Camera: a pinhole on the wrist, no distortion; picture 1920 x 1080 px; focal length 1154.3 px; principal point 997.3 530.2 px. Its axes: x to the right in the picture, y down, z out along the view. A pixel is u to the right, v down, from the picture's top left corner.
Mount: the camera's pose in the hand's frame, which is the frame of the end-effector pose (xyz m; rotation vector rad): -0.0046 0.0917 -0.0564 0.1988 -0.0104 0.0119
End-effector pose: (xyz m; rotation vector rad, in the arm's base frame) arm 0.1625 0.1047 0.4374 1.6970 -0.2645 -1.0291
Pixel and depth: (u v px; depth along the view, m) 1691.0 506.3 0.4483
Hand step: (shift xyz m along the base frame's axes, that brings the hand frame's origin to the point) -0.1279 -0.4209 -0.1492
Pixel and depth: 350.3 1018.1 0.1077
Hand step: -0.0471 -0.0421 0.1297
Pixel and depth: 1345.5 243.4 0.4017
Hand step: -0.1928 -0.2532 -0.1436
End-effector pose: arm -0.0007 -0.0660 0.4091 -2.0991 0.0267 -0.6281
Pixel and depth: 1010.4 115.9 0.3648
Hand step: 0.0971 0.2768 -0.0399
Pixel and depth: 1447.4 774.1 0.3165
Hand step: 0.2399 0.1230 -0.1478
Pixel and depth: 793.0 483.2 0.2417
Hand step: 0.0433 0.1306 -0.1280
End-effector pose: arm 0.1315 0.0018 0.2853 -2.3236 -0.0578 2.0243
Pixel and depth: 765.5 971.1 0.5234
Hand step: -0.5082 -0.1806 0.0355
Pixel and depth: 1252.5 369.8 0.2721
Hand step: -0.1943 0.0062 -0.0808
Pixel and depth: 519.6 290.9 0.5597
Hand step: -0.4937 0.1280 0.1828
